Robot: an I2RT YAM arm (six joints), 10 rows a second.
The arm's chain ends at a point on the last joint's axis. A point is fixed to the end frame.
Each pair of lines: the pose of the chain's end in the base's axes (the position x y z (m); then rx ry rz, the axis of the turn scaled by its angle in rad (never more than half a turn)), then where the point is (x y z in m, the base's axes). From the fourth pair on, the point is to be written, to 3 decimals.
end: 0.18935, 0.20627, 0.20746, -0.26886, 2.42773, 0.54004
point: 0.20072 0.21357 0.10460
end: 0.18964, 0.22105, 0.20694, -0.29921, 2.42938, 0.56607
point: 0.20020 0.22967 0.10410
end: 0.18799, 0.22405, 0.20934, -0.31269, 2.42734, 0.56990
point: 0.19866 0.23277 0.10652
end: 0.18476, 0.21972, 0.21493, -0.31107, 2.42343, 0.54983
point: 0.196 0.227 0.112
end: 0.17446, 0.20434, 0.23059, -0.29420, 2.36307, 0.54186
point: 0.192 0.213 0.129
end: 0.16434, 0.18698, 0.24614, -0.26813, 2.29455, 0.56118
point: 0.188 0.199 0.146
